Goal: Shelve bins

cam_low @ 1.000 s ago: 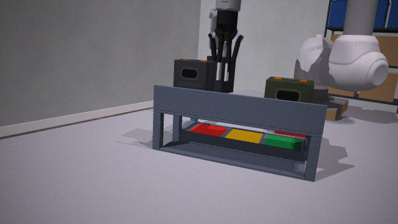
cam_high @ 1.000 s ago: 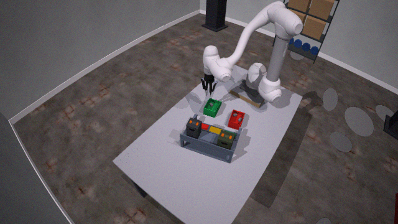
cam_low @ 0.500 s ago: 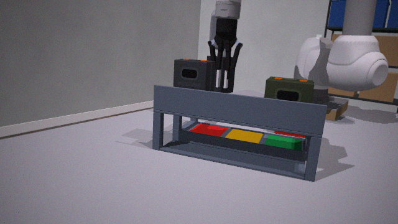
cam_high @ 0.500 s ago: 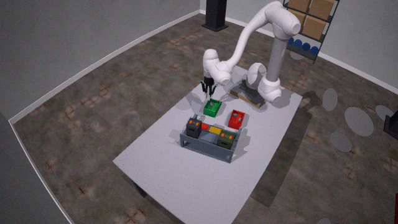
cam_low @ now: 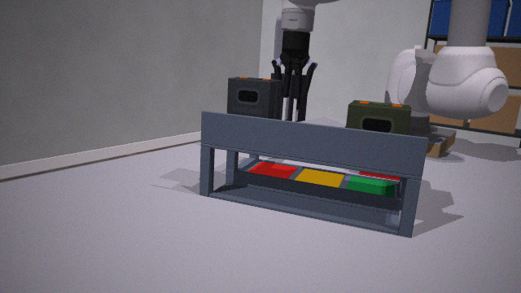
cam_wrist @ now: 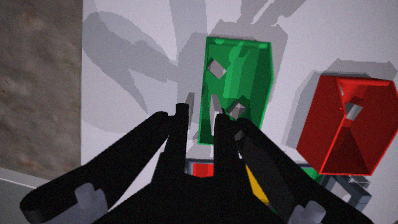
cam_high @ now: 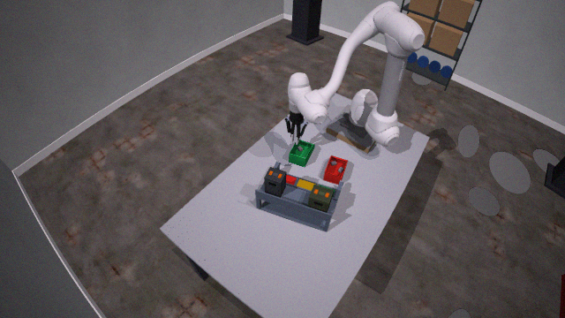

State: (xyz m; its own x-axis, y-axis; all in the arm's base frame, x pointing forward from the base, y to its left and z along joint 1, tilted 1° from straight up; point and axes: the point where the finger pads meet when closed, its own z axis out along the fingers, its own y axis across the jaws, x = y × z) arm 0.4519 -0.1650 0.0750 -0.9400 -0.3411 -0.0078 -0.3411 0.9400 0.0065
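Now: the green bin 9 cm below my hand, 4 cm to the left of it and 2 cm behind it. Also, from my hand: olive box 38 cm to the left, 24 cm ahead, 3 cm above; red bin 27 cm to the left, 9 cm below, 6 cm behind; dark grey box 33 cm ahead, 16 cm to the left, 4 cm above.
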